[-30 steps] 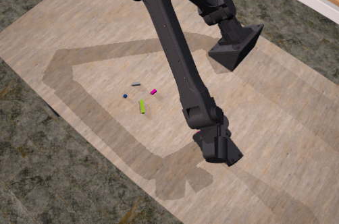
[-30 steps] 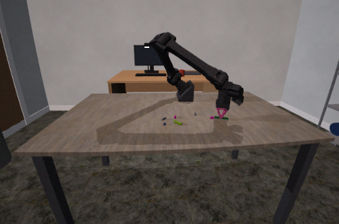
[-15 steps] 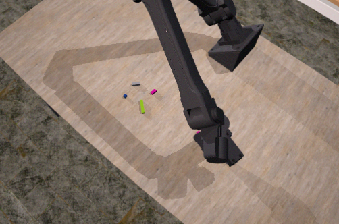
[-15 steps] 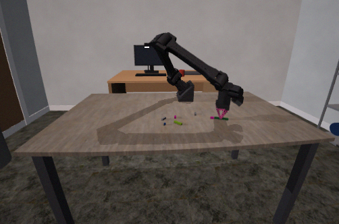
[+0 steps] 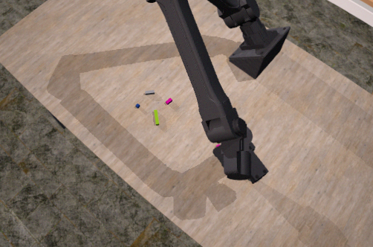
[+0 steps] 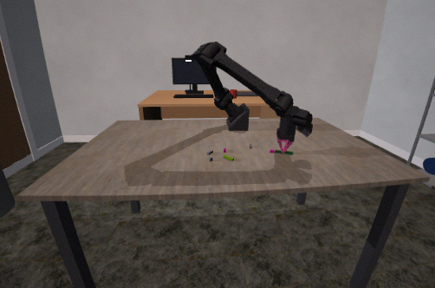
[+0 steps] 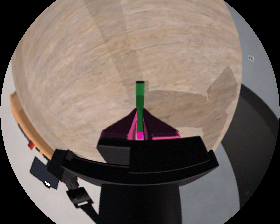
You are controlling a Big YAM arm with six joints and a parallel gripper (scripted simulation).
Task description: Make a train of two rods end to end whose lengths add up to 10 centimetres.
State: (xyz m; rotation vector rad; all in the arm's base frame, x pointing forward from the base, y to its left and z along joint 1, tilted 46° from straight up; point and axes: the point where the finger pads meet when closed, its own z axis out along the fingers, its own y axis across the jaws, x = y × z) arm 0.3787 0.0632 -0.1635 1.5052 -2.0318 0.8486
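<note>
My hand is 1 cm above the green rod. The rest, counted from my hand: blue rod (34 cm to the right, 5 cm ahead, 1 cm below); then lime rod (26 cm to the right, 4 cm ahead, 1 cm below).
</note>
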